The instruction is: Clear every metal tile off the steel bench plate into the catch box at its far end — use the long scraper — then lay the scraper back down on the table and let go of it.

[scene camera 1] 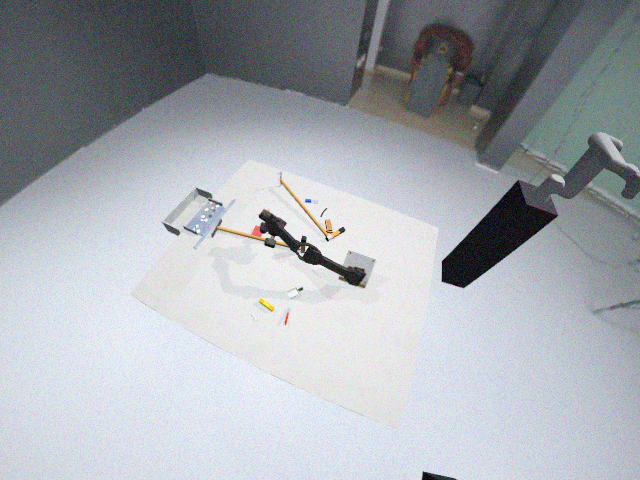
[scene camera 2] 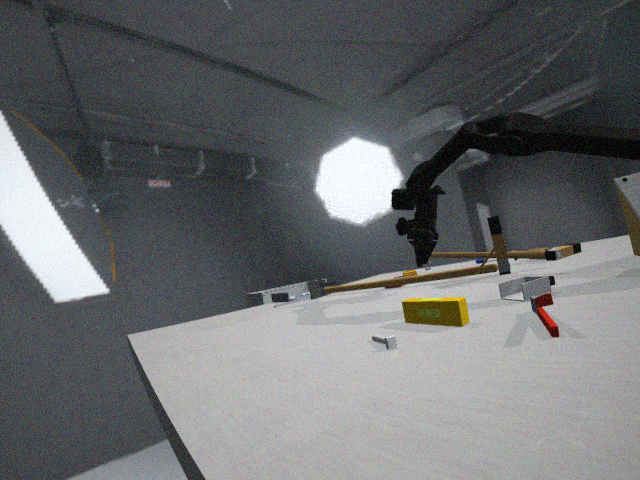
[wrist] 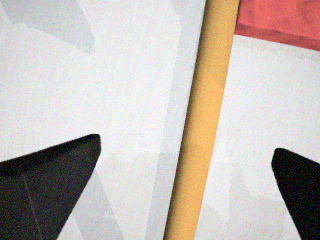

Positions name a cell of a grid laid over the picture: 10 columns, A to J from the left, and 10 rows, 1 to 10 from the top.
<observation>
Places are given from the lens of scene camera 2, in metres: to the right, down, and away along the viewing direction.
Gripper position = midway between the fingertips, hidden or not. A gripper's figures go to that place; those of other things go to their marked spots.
gripper (scene camera 2: G6): 0.29, 0.07, 0.69
long scraper (scene camera 2: H6): 0.45, 0.07, 0.56
metal bracket (scene camera 2: I7): 0.28, 0.07, 0.31
The marked spots on the long scraper and the metal bracket are 0.30 m apart.
</observation>
